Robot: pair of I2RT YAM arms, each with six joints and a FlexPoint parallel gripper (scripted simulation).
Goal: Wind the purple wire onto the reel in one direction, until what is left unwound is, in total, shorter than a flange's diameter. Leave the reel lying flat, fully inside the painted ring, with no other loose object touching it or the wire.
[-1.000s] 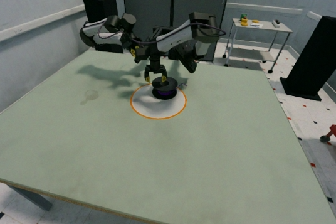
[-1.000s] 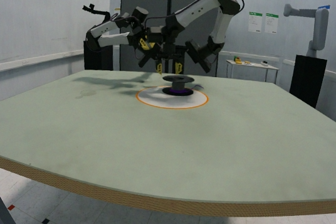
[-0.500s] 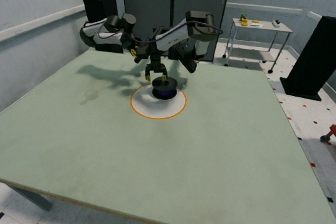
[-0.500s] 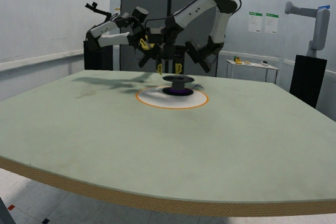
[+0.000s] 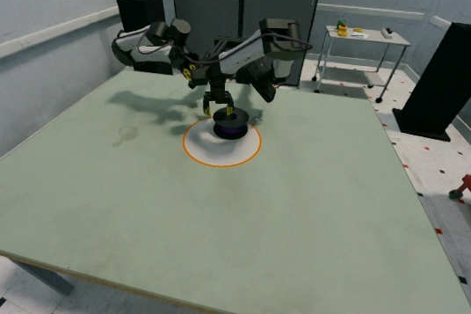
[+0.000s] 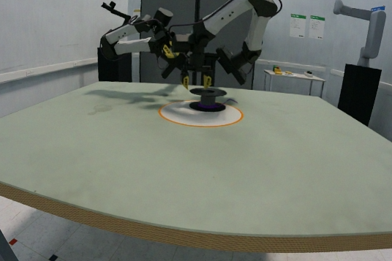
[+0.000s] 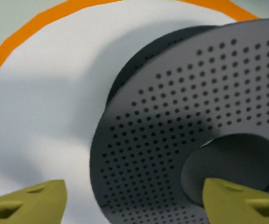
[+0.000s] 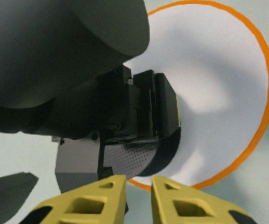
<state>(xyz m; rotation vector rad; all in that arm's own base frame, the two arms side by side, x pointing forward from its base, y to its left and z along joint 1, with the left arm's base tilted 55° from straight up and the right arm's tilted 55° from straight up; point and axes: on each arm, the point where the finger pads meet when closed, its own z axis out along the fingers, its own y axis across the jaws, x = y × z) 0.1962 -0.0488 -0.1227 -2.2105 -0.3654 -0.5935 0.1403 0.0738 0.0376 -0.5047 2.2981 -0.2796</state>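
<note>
Now: left hand 5 cm to the right of the black reel, 5 cm above it and 2 cm past it. Round my left hand: orange ring 8 cm below, 6 cm ahead, 4 cm to the left.
</note>
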